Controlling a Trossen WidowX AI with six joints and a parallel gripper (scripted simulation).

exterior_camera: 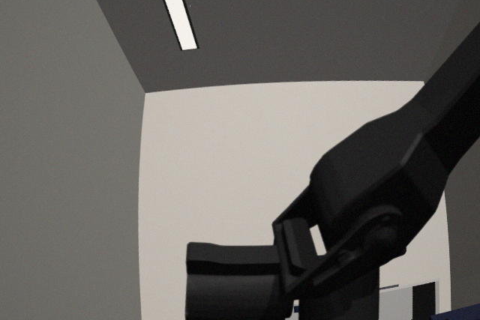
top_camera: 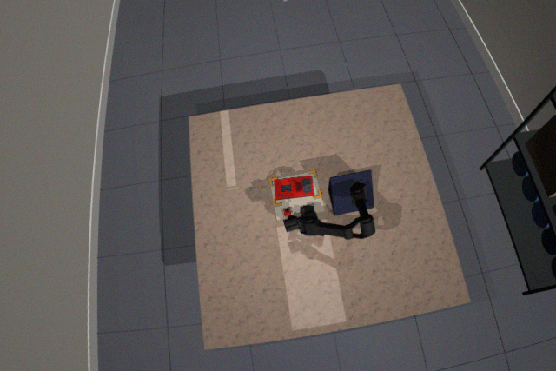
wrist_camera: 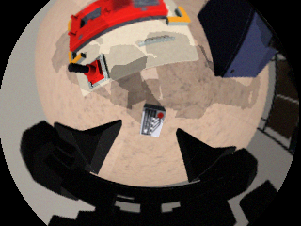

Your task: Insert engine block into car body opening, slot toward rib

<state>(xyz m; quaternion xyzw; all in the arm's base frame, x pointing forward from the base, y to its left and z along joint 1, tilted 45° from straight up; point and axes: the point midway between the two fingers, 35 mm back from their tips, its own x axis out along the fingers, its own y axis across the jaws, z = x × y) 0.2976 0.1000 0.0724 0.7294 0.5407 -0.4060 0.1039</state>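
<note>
Right now the grey engine block is 20 mm below my gripper tip.
</note>
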